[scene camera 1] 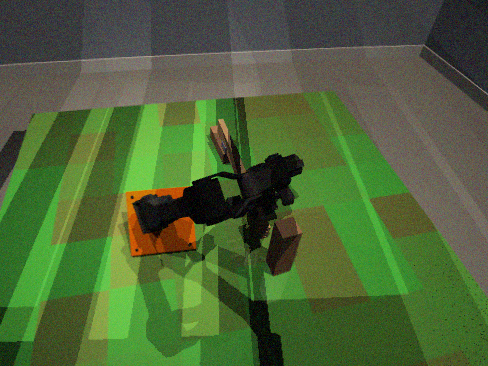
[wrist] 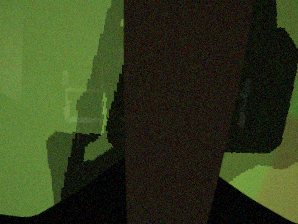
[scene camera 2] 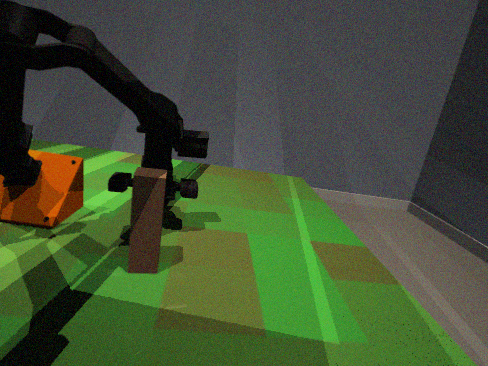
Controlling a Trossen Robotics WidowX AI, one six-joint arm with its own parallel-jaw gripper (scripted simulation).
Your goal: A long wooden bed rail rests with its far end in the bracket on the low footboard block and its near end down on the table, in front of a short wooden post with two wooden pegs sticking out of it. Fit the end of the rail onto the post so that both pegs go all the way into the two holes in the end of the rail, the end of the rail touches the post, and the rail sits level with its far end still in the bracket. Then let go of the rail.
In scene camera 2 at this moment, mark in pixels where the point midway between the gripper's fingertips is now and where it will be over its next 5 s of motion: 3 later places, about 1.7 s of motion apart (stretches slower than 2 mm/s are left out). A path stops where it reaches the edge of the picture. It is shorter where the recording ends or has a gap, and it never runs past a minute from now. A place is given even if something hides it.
The gripper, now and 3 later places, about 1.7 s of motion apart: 152,219; 153,211; 154,203; 153,204
